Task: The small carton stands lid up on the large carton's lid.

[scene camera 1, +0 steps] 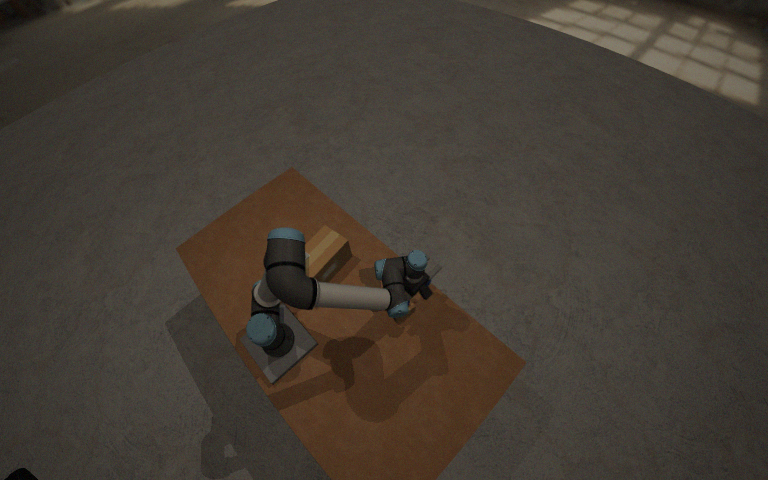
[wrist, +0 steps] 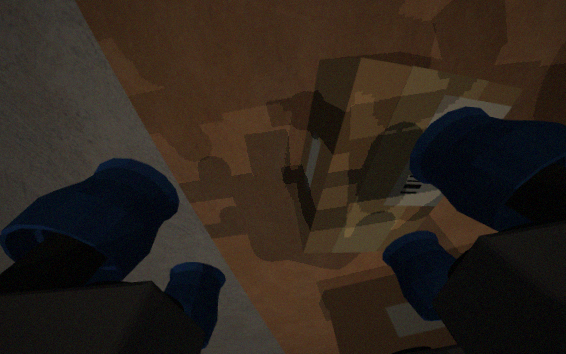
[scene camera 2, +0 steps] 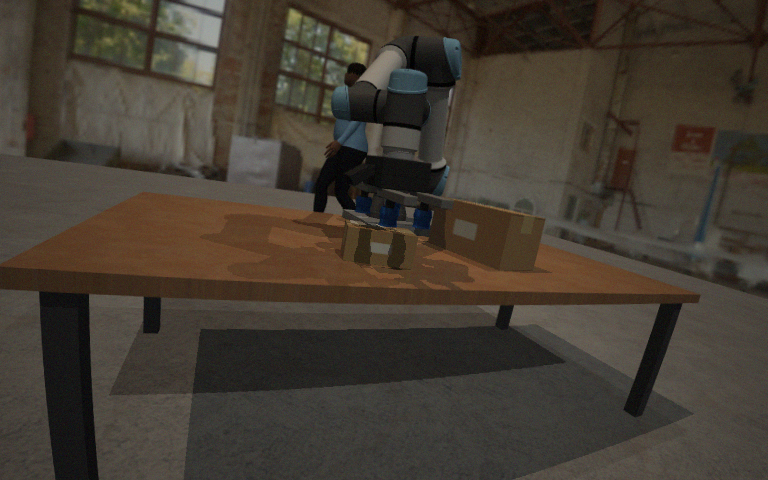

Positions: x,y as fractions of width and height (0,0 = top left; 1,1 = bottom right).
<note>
The suction head (scene camera 2: 0.51,0.45) holds nothing. The cup is 11 cm from the middle of a small carton (wrist: 0.63,0.54), above it. On the table rests a large carton (scene camera 2: 0.65,0.50).
The large carton is seen too in scene camera 1 (scene camera 1: 0.43,0.53). The suction head also shows in the wrist view (wrist: 0.85,0.46).
</note>
